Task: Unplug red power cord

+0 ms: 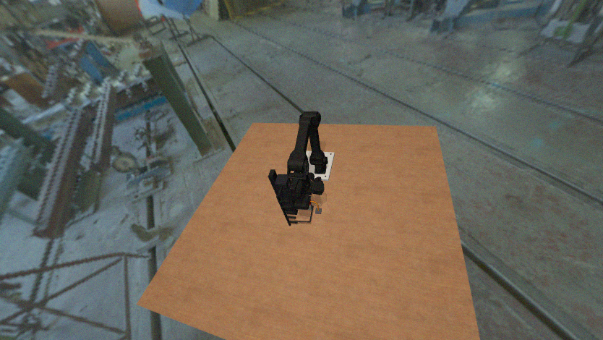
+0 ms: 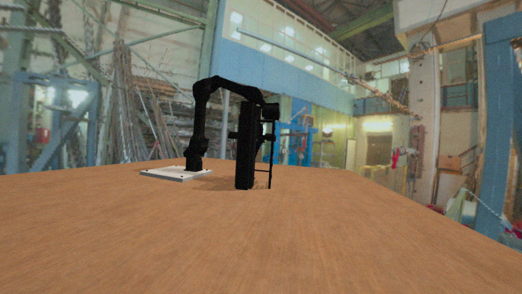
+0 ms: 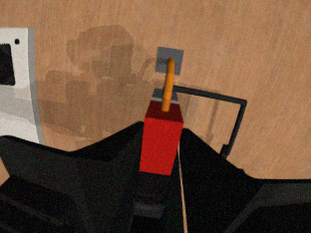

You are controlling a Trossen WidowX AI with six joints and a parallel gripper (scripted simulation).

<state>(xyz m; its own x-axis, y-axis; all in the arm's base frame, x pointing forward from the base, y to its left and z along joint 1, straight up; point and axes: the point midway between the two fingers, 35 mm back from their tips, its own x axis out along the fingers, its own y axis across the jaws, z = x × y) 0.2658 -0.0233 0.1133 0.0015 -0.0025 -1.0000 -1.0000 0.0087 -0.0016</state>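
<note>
Right now my gripper tip is 30 mm to the left of the red plug. The rest, counted from my gripper tip: black power strip: 100 mm to the right, 30 mm above.
</note>
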